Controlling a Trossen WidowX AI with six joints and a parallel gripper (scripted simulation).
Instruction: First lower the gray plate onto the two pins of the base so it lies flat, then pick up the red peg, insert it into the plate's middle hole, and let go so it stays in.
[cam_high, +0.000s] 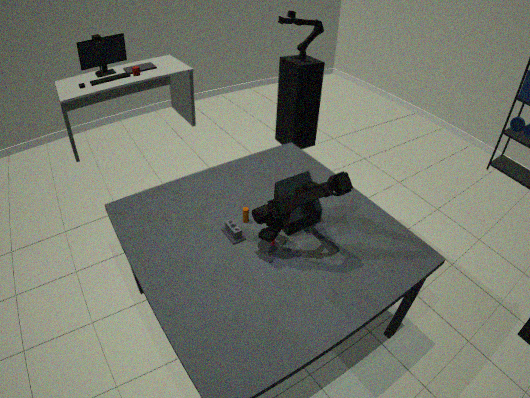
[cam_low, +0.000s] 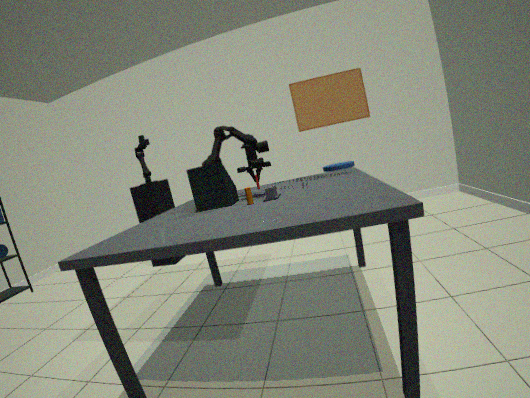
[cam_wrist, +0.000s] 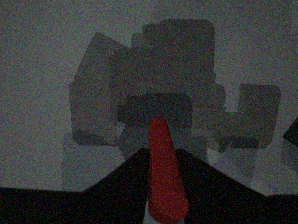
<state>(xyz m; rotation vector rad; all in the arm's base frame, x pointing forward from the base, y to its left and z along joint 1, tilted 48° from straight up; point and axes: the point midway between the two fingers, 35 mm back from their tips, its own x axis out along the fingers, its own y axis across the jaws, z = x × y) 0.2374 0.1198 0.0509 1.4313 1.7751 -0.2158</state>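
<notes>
Right now the gray plate is 18 cm to the right of my gripper tip, 10 cm ahead of it and 3 cm below it. From my gripper tip the other things lie so: red peg (right at my gripper tip); orange cylinder (24 cm to the right, 4 cm below, 1 cm ahead).
</notes>
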